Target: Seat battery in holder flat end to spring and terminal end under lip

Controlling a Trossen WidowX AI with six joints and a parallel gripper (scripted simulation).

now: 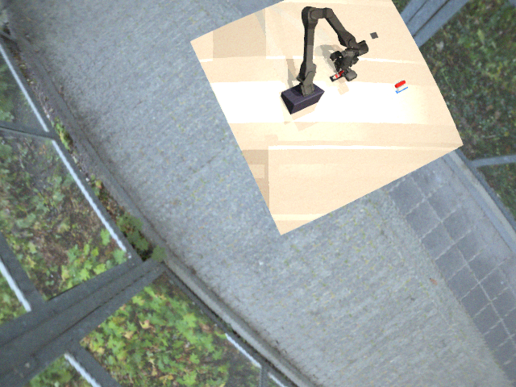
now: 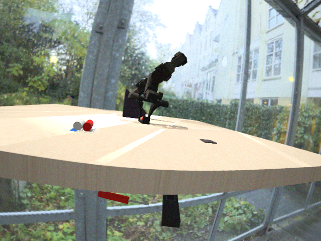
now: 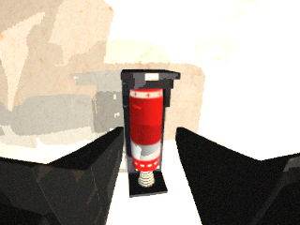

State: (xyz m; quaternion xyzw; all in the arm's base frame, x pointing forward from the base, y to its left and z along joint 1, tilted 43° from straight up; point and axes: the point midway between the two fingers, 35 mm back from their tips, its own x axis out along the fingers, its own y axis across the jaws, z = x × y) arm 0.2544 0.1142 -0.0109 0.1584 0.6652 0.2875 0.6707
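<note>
The battery is 10 mm below my gripper tip. Round my gripper tip: red screwdriver: 360 mm ahead, 210 mm below, 50 mm to the right; black block: 390 mm ahead, 210 mm below, 80 mm to the left.
</note>
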